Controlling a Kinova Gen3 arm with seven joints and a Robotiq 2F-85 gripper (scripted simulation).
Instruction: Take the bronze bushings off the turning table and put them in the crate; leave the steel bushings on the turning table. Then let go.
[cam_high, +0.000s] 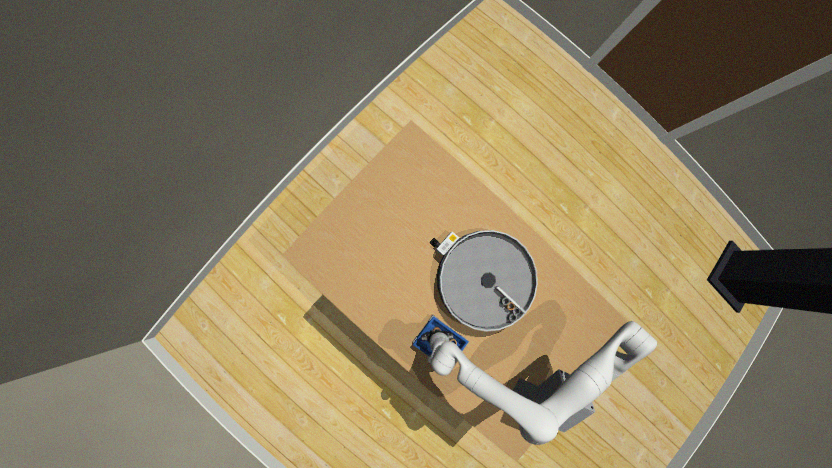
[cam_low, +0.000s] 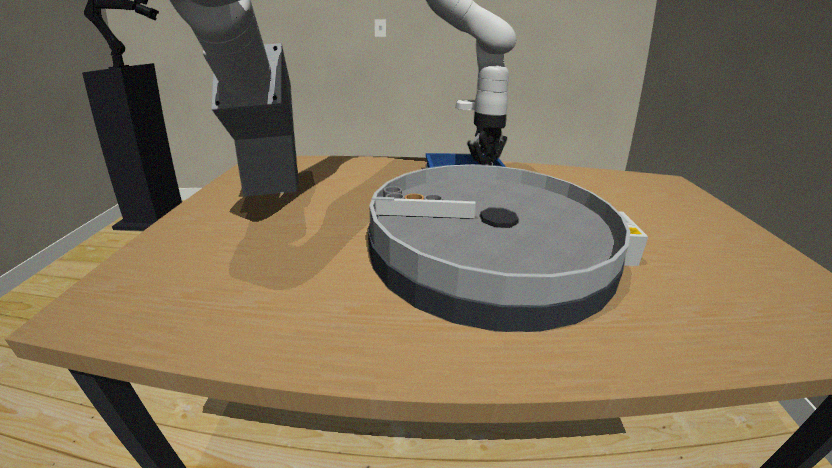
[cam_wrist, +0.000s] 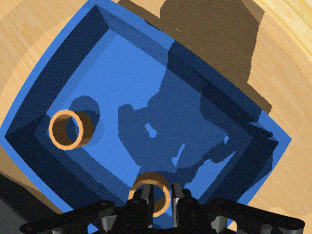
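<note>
Right now the blue crate is 5 cm behind my hand, 2 cm to the left of it and 1 cm below it. Also, from my hand: grey turning table (32 cm to the right, 2 cm behind, 1 cm above).
</note>
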